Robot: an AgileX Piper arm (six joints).
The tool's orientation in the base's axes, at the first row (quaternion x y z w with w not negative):
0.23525, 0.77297, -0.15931, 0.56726
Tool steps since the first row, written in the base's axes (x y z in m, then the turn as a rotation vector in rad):
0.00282, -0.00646, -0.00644, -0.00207, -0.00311, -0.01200
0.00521, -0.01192, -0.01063, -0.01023, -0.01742, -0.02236
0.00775, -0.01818, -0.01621, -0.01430, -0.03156, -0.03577
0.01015, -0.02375, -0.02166, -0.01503, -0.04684, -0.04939
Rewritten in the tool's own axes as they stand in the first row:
0.00426, -0.00401, 0.00755, 0.01136, -0.00398, 0.00360
0.00666, -0.00738, 0.01354, 0.02061, -0.02064, 0.00757
0.01020, -0.01136, 0.02050, 0.03179, -0.03499, 0.01566
0.01378, -0.01484, 0.02695, 0.04214, -0.04848, 0.02708

